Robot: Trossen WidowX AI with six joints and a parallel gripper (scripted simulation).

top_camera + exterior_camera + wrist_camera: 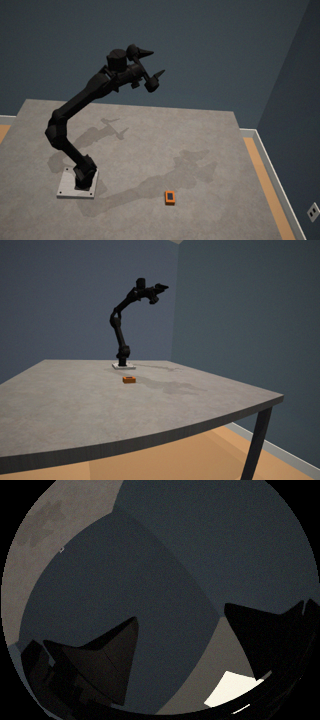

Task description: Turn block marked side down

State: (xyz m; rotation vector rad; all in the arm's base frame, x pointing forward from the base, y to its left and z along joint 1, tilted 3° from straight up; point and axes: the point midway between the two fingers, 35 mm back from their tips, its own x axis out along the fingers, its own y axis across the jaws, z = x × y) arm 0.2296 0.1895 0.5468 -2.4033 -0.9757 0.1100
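Right now the orange block is 540 mm below my gripper tip, 230 mm to the right of it and 110 mm ahead of it.
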